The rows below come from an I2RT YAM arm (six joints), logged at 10 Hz.
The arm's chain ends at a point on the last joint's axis. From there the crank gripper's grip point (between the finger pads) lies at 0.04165 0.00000 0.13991 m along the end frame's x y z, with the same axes.
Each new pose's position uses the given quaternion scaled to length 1; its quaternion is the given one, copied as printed.
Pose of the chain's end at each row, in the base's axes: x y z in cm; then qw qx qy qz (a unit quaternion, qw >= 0):
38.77, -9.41, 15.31, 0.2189, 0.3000, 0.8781, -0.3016
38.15, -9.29, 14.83, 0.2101, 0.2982, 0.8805, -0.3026
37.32, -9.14, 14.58, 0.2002, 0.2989, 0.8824, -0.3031
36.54, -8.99, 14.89, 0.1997, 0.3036, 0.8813, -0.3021
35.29, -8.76, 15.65, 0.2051, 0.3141, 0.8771, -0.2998
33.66, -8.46, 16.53, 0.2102, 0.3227, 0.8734, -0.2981
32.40, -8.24, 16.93, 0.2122, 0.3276, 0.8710, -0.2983
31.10, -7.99, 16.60, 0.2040, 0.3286, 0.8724, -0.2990
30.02, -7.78, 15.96, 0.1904, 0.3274, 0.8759, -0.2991
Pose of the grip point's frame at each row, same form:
38.60, -17.01, 2.85, 0.2189, 0.3000, 0.8781, -0.3016
37.75, -16.84, 2.34, 0.2101, 0.2982, 0.8805, -0.3026
36.64, -16.61, 2.06, 0.2002, 0.2989, 0.8824, -0.3031
35.83, -16.41, 2.34, 0.1997, 0.3036, 0.8813, -0.3021
34.70, -16.14, 3.07, 0.2051, 0.3141, 0.8771, -0.2998
33.18, -15.82, 3.93, 0.2102, 0.3227, 0.8734, -0.2981
31.94, -15.61, 4.34, 0.2122, 0.3276, 0.8710, -0.2983
30.41, -15.28, 3.97, 0.2040, 0.3286, 0.8724, -0.2990
28.98, -14.94, 3.28, 0.1904, 0.3274, 0.8759, -0.2991

